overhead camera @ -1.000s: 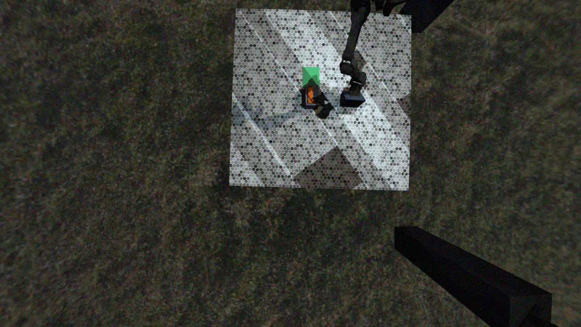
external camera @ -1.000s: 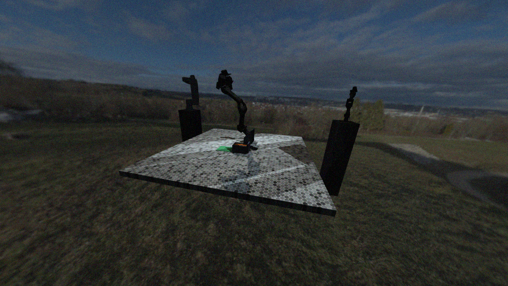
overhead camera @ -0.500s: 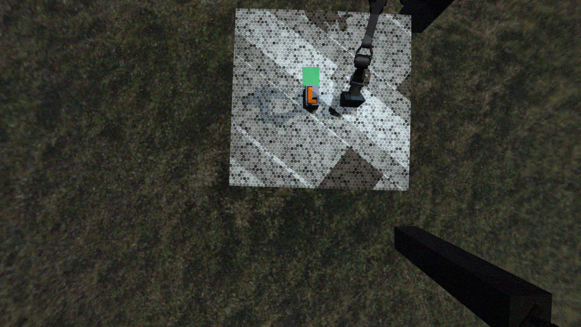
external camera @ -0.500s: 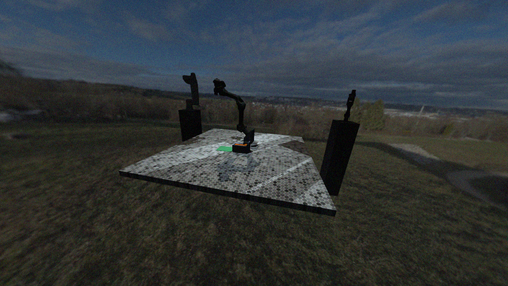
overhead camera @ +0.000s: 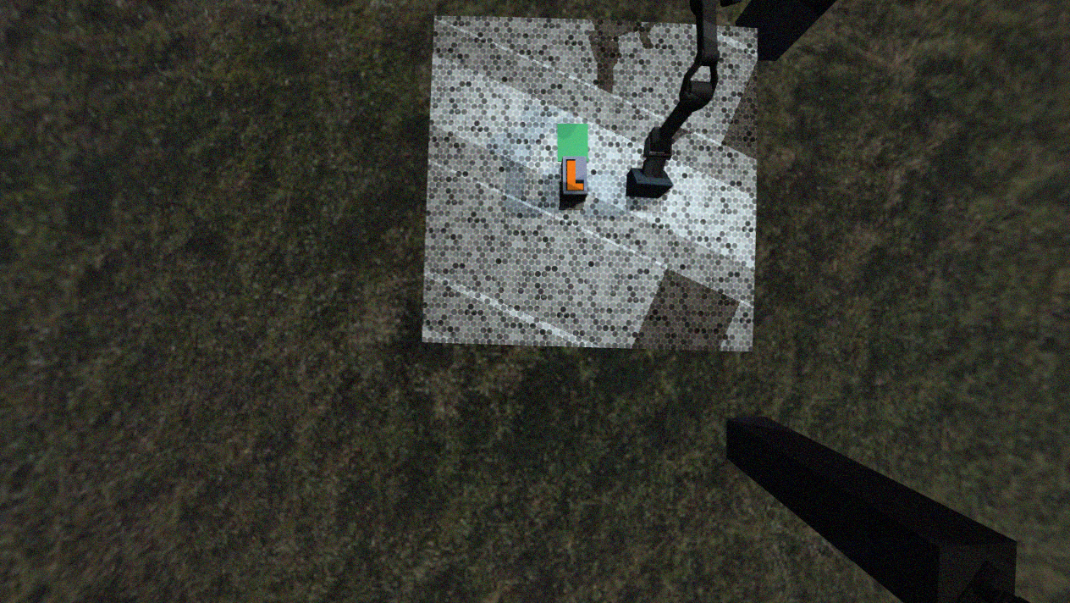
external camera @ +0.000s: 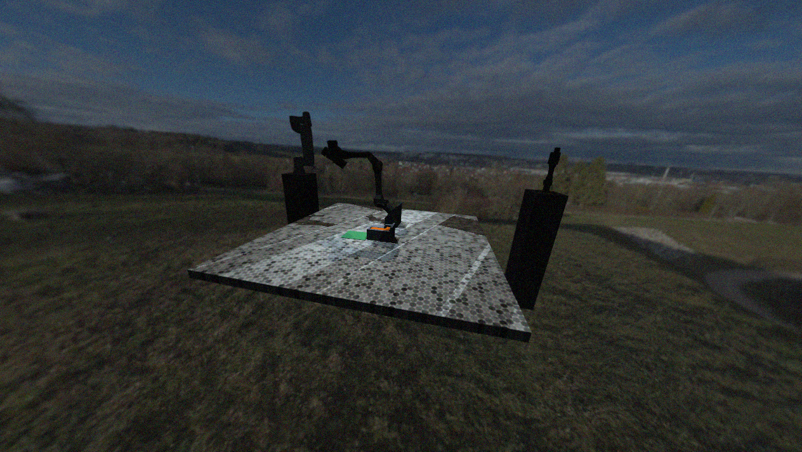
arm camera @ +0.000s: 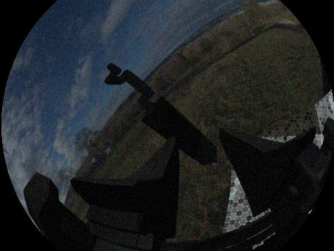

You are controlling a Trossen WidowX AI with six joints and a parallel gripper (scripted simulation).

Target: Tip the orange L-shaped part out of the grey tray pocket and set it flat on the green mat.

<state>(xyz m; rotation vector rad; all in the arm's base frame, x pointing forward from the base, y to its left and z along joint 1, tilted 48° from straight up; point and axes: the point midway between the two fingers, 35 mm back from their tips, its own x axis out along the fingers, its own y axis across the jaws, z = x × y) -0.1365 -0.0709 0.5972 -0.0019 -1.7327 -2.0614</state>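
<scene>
My gripper tip is 480 mm short of the orange L-shaped part, 510 mm to the right of it and 370 mm above it. The rest, counted from my gripper tip: green mat: 480 mm ahead, 350 mm to the left, 430 mm below.
</scene>
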